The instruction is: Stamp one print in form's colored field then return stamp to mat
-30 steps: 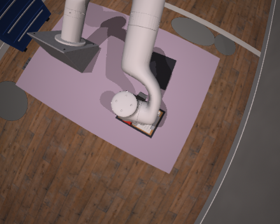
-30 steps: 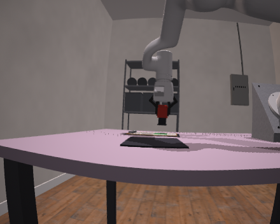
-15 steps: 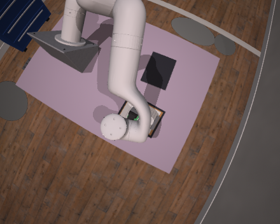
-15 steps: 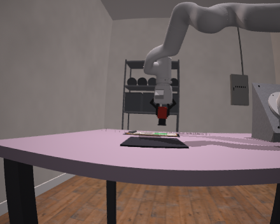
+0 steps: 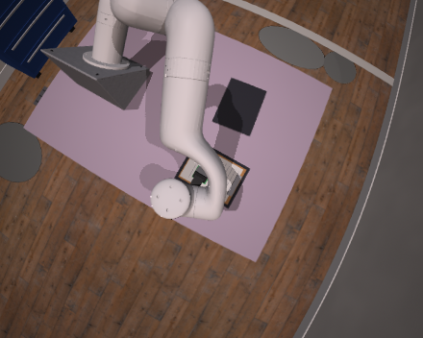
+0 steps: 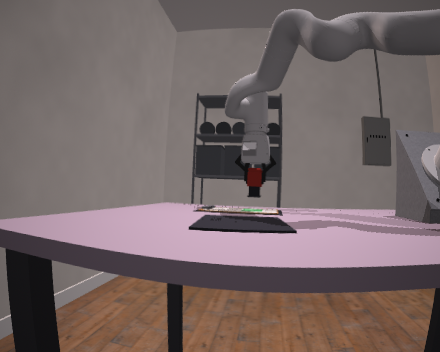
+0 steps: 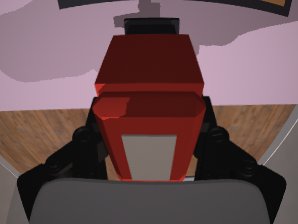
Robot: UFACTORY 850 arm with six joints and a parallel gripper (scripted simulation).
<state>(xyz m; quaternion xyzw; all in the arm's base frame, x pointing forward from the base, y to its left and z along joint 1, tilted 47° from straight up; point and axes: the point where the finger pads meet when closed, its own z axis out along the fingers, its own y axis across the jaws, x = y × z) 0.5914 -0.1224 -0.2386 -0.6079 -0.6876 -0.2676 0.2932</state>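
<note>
Now: hand 3 cm short of the form, 14 cm to the right of it and 10 cm above it. Round my hand: dark mat (5 cm behind, 45 cm to the left, 10 cm below); red stamp (2 cm below).
</note>
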